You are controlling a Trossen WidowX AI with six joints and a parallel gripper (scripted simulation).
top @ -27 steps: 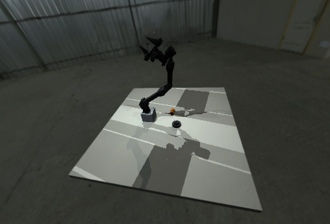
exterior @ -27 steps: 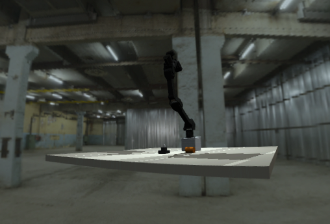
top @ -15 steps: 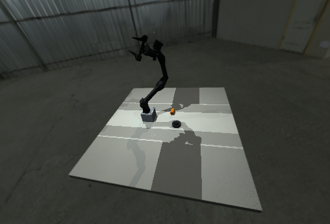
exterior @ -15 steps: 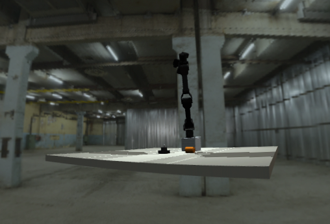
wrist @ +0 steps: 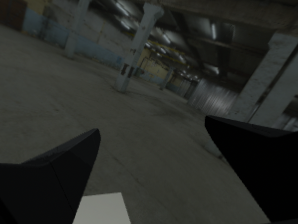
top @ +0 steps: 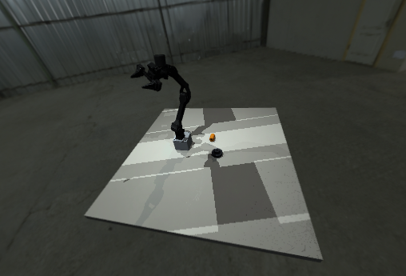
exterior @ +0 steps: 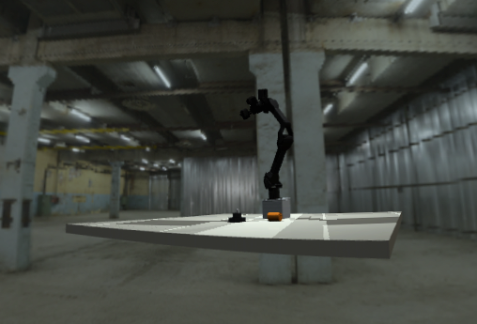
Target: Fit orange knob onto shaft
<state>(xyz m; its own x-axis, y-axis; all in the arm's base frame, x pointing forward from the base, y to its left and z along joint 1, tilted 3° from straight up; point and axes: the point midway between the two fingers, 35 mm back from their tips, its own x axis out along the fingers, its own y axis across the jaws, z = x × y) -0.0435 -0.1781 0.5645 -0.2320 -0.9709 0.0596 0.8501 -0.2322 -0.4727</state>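
The orange knob is 240 mm ahead of my gripper tip, 380 mm to the left of it and 650 mm below it. From my gripper tip the other things lie so: dark round pedestal (340 mm ahead, 210 mm to the left, 640 mm below).
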